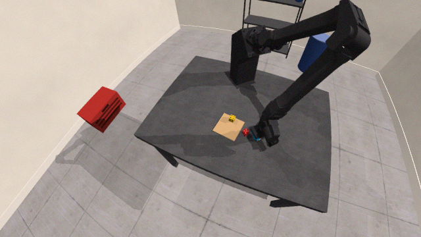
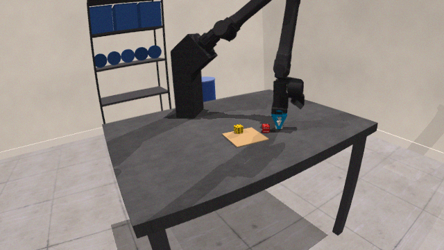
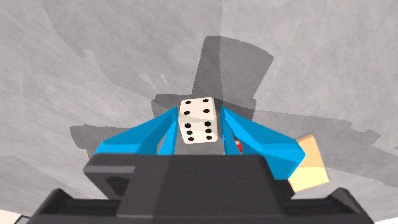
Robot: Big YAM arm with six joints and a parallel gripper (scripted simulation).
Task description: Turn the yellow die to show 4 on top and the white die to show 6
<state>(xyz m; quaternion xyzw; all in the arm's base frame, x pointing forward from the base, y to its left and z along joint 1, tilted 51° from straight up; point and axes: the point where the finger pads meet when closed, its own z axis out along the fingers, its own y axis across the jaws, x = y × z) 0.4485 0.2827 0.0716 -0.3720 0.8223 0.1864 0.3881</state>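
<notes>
The white die lies right at my hand. The rest, counted from my hand: tan mat: 4 cm ahead, 17 cm to the right, 1 cm below; then red die: 2 cm ahead, 7 cm to the right; then yellow die: 1 cm behind, 19 cm to the right, 1 cm above.
</notes>
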